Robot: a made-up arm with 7 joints. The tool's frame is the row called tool. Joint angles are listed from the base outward.
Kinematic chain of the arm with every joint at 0, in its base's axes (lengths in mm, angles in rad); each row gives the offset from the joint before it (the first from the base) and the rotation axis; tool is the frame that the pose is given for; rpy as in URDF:
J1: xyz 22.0 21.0 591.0 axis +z
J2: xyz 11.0 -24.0 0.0 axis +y
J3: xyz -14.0 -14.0 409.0 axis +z
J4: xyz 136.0 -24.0 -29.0 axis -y
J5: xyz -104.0 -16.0 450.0 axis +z
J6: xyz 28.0 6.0 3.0 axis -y
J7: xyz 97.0 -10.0 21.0 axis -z
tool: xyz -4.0 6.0 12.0 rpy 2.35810 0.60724 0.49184
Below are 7 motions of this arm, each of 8 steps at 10 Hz.
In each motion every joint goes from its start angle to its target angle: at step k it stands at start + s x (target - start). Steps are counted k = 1, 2, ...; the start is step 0. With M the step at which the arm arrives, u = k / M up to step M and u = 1 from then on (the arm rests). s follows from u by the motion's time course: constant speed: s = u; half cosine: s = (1 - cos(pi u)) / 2; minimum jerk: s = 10 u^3 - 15 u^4 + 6 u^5.
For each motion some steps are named. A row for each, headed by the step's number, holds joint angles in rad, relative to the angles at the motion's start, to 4 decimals.
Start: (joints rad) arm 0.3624 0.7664 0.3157 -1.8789 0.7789 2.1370 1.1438
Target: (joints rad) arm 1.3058 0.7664 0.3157 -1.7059 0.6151 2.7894 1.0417
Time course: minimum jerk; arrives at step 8
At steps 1, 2, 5, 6, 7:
1: 0.0151 0.0000 0.0000 0.0028 -0.0026 0.0105 -0.0016
2: 0.0977 0.0000 0.0000 0.0179 -0.0170 0.0675 -0.0106
5: 0.6838 0.0000 0.0000 0.1254 -0.1187 0.4729 -0.0740
6: 0.8457 0.0000 0.0000 0.1551 -0.1468 0.5849 -0.0915
7: 0.9283 0.0000 0.0000 0.1702 -0.1612 0.6419 -0.1005

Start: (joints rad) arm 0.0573 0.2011 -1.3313 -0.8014 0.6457 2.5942 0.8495
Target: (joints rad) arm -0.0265 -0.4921 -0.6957 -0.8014 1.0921 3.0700 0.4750
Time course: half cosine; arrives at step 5
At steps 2, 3, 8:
2: -0.0290 -0.2395 0.2196 0.0000 0.1542 0.1644 -0.1294
3: -0.0548 -0.4537 0.4160 0.0000 0.2922 0.3114 -0.2451
8: -0.0838 -0.6932 0.6356 0.0000 0.4464 0.4758 -0.3745

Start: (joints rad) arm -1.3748 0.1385 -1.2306 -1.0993 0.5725 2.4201 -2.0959
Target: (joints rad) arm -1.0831 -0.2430 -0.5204 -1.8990 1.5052 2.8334 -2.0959
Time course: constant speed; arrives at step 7
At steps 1, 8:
1: 0.0417 -0.0545 0.1015 -0.1142 0.1332 0.0590 0.0000
8: 0.2917 -0.3815 0.7102 -0.7997 0.9327 0.4133 0.0000

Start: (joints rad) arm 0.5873 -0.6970 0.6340 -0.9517 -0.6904 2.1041 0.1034
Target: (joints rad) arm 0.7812 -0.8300 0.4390 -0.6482 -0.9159 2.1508 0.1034
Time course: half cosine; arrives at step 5
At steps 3, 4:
3: 0.1269 -0.0870 -0.1276 0.1986 -0.1476 0.0306 0.0000
4: 0.1754 -0.1203 -0.1764 0.2745 -0.2040 0.0422 0.0000

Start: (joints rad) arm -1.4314 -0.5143 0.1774 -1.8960 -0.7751 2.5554 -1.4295
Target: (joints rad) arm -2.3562 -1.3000 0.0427 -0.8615 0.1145 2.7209 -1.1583
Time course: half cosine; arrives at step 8
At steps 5, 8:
5: -0.6394 -0.5432 -0.0931 0.7152 0.6150 0.1144 0.1875
8: -0.9248 -0.7857 -0.1347 1.0345 0.8896 0.1655 0.2712

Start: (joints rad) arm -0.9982 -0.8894 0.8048 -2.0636 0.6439 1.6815 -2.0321
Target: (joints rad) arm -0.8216 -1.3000 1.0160 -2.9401 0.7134 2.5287 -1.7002
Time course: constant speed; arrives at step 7
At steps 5, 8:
5: 0.1261 -0.2933 0.1509 -0.6261 0.0496 0.6051 0.2371
8: 0.1766 -0.4106 0.2112 -0.8765 0.0695 0.8472 0.3319

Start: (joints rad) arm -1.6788 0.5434 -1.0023 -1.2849 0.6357 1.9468 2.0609
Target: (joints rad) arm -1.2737 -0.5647 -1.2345 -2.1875 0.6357 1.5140 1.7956
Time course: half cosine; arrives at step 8
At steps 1, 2, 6, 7, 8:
1: 0.0154 -0.0422 -0.0088 -0.0344 0.0000 -0.0165 -0.0101
2: 0.0593 -0.1623 -0.0340 -0.1322 0.0000 -0.0634 -0.0389
6: 0.3458 -0.9458 -0.1982 -0.7704 0.0000 -0.3694 -0.2264
7: 0.3897 -1.0659 -0.2234 -0.8682 0.0000 -0.4163 -0.2552
8: 0.4051 -1.1081 -0.2322 -0.9026 0.0000 -0.4328 -0.2653

